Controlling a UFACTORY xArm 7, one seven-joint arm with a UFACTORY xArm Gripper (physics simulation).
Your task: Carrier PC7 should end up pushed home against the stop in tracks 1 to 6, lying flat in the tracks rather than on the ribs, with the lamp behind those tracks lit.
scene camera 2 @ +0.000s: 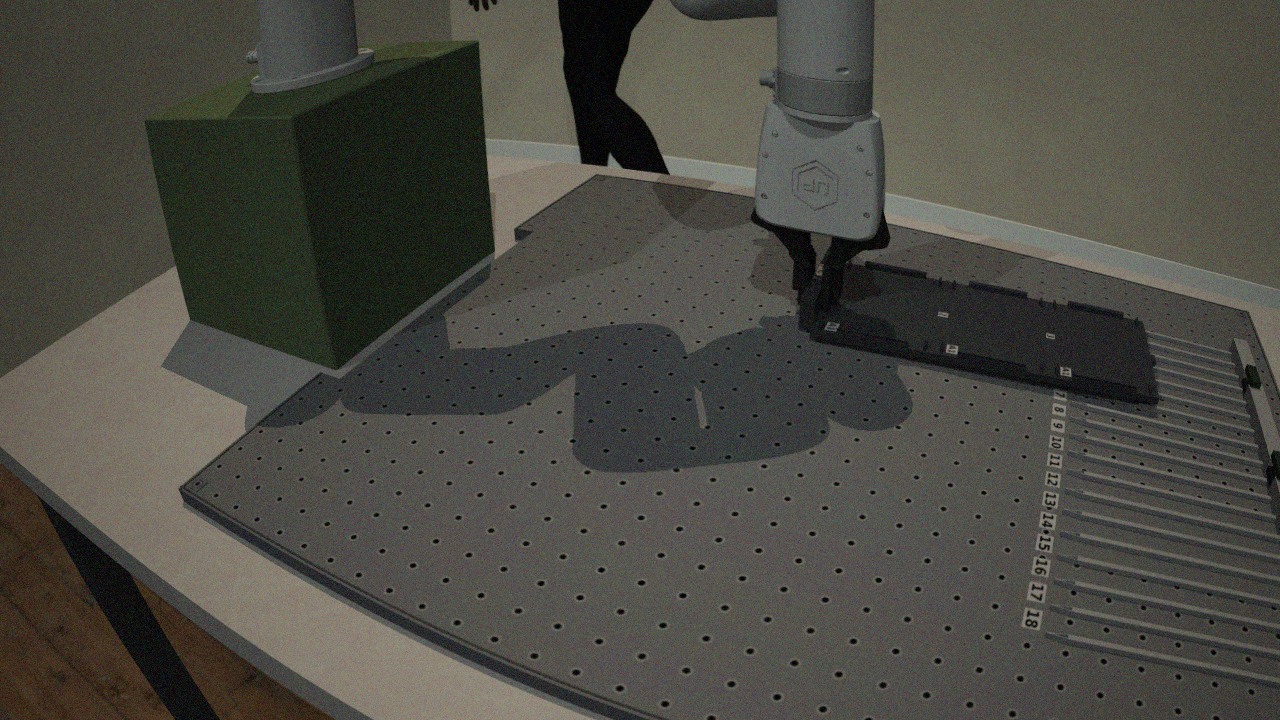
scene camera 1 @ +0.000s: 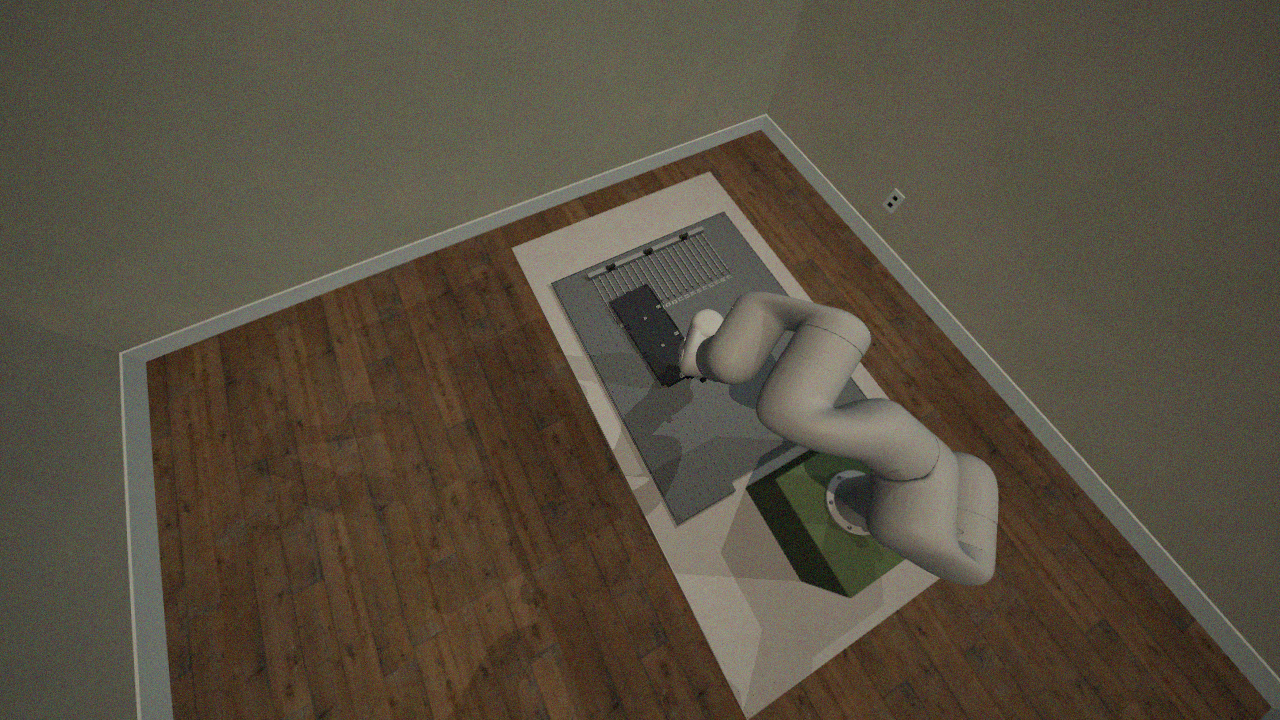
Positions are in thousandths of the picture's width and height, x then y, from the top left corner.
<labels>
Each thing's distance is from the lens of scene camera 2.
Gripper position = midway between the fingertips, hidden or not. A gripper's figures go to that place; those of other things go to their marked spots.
my gripper (scene camera 2: 638, 419): 0.74 m
black carrier (scene camera 2: 695, 431): 0.73 m
</labels>
